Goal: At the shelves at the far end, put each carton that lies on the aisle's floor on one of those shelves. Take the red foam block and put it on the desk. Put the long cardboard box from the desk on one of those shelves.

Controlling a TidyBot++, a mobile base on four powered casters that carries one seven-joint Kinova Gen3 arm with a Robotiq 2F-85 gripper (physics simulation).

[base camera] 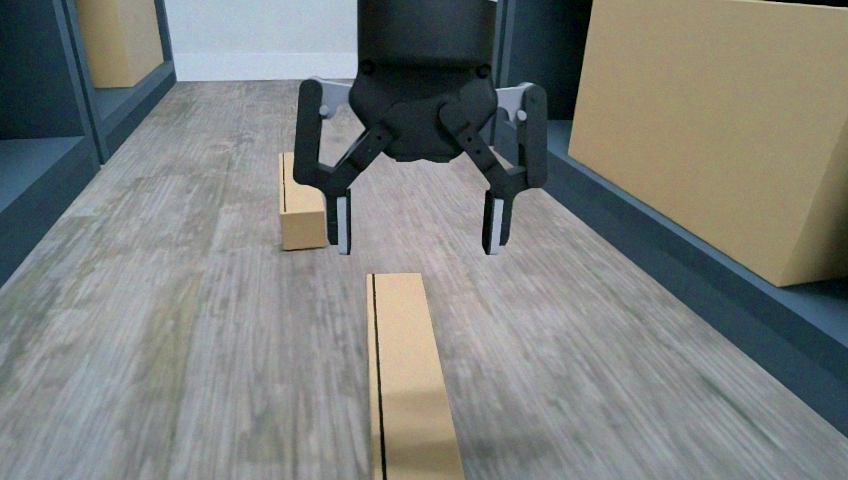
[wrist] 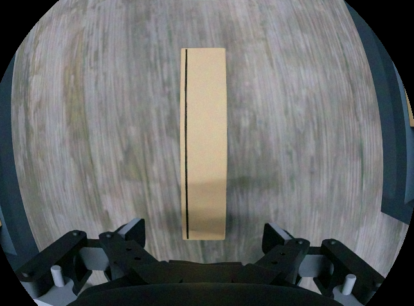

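Observation:
A long carton with a dark line along its left edge lies on the aisle's floor, lengthwise, at the bottom middle of the base view and in the middle of the wrist view. A second carton lies farther along the aisle to the left, partly hidden by a finger. My gripper is open and empty, pointing down above the floor. In the wrist view its fingertips are on either side of the near end of the long carton. The red foam block and the desk do not show.
Dark blue shelves line both sides of the aisle. A large box stands on the right shelf's low board, and another box stands on the left shelf. A pale wall closes the far end.

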